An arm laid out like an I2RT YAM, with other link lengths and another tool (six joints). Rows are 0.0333 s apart.
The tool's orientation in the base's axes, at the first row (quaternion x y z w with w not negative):
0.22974, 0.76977, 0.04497, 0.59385
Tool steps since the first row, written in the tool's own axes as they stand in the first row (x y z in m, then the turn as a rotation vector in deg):
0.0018, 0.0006, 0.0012, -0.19, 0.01, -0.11
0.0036, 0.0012, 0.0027, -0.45, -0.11, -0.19
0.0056, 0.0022, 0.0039, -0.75, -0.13, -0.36
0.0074, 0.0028, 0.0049, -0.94, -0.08, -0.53
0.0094, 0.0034, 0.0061, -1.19, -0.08, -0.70
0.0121, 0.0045, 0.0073, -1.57, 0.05, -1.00
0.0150, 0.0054, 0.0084, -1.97, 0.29, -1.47
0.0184, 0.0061, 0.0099, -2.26, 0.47, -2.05
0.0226, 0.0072, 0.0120, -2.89, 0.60, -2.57
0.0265, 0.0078, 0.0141, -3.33, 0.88, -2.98
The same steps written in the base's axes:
0.0010, 0.0010, -0.0018, -0.06, -0.05, 0.21
0.0022, 0.0020, -0.0036, -0.13, -0.24, 0.42
0.0032, 0.0034, -0.0054, -0.23, -0.35, 0.73
0.0040, 0.0045, -0.0071, -0.34, -0.35, 0.97
0.0049, 0.0056, -0.0090, -0.45, -0.41, 1.24
0.0059, 0.0074, -0.0114, -0.62, -0.39, 1.71
0.0066, 0.0092, -0.0140, -0.91, -0.24, 2.29
0.0076, 0.0109, -0.0172, -1.35, -0.08, 2.78
0.0091, 0.0132, -0.0212, -1.68, -0.12, 3.53
0.0105, 0.0149, -0.0251, -1.89, 0.03, 4.14

